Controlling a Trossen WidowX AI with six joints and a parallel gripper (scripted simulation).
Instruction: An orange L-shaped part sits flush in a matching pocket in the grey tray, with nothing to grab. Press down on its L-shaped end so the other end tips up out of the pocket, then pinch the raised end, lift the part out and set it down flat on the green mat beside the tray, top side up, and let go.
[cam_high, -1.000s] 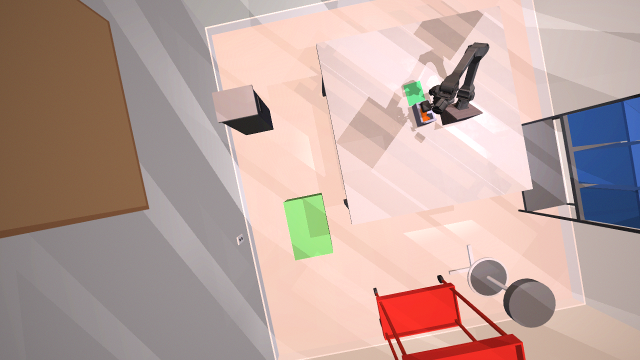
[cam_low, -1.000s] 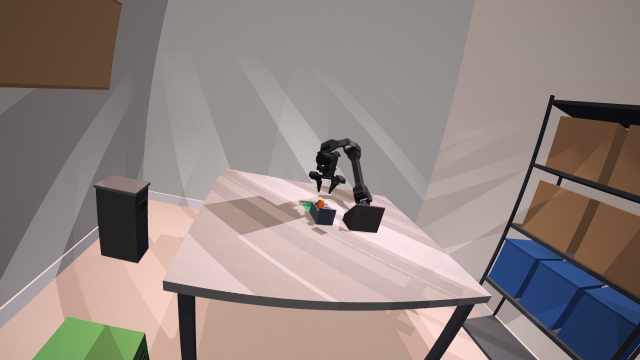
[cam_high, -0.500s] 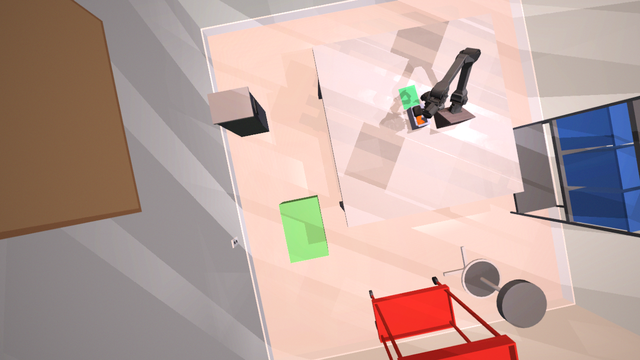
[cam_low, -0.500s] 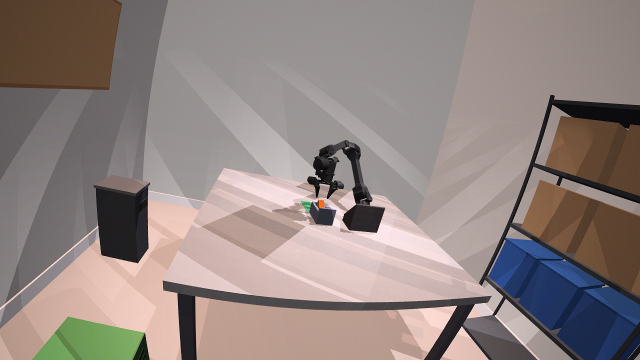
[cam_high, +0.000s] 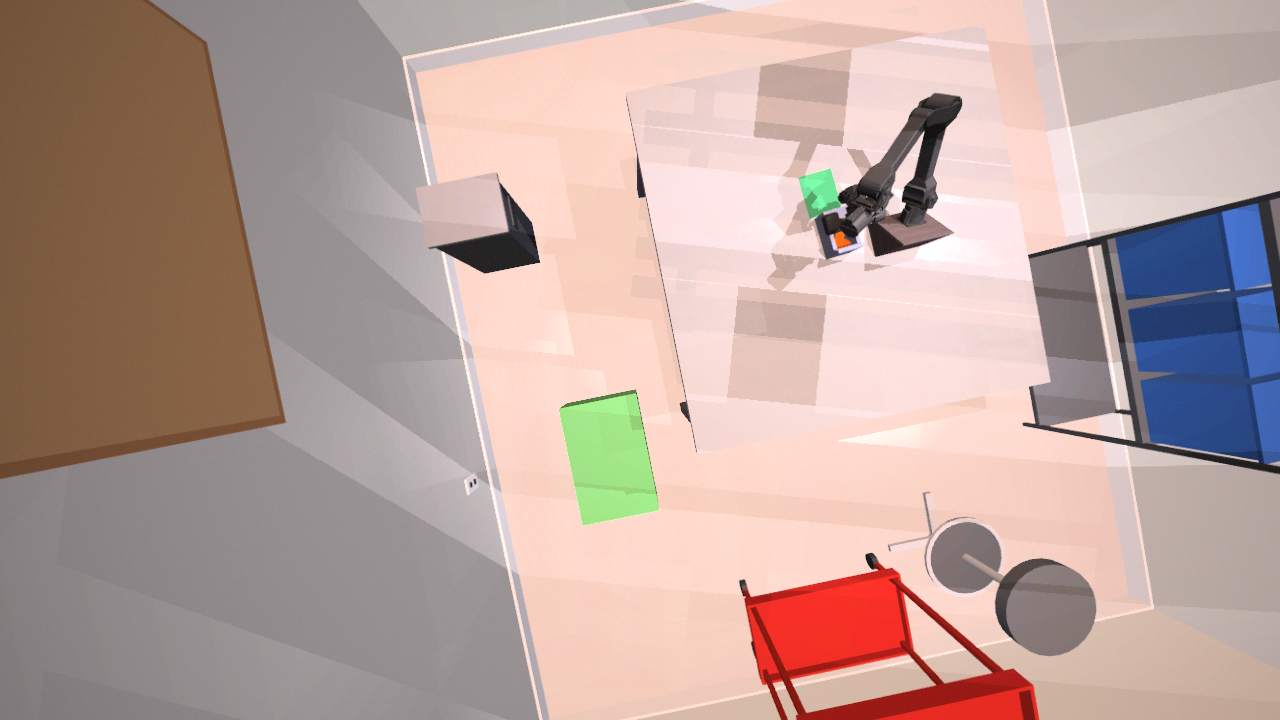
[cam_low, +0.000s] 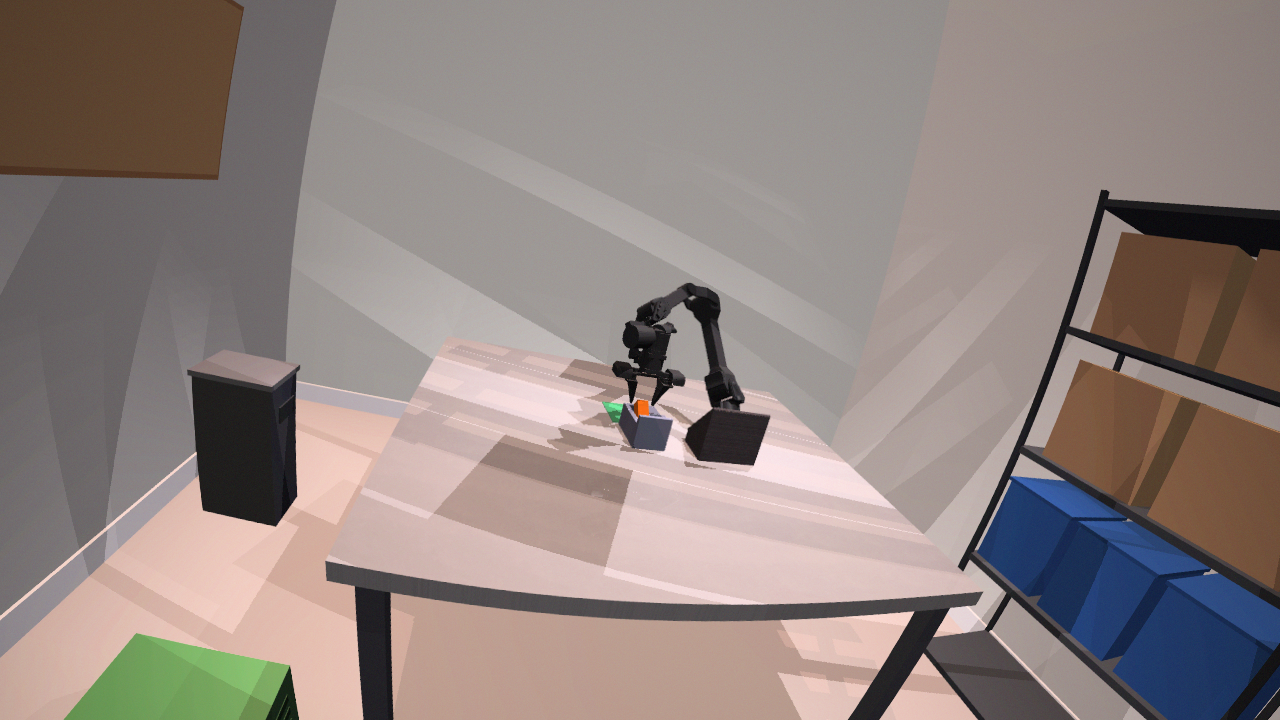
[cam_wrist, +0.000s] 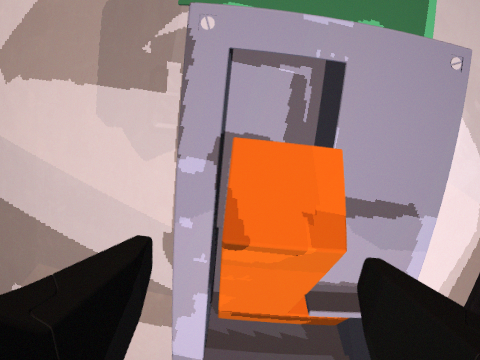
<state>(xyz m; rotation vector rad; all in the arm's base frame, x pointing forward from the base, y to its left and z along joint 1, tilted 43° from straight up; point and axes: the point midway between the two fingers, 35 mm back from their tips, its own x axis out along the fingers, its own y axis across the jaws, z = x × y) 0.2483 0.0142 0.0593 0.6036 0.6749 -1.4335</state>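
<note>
Right now my gripper tip is 20 mm past the orange L-shaped part, 30 mm to the right of it and 50 mm above it. The rest, counted from my gripper tip: green mat (10 mm behind, 150 mm to the right, 100 mm below); then tray (20 mm behind, 10 mm to the left, 100 mm below).
</note>
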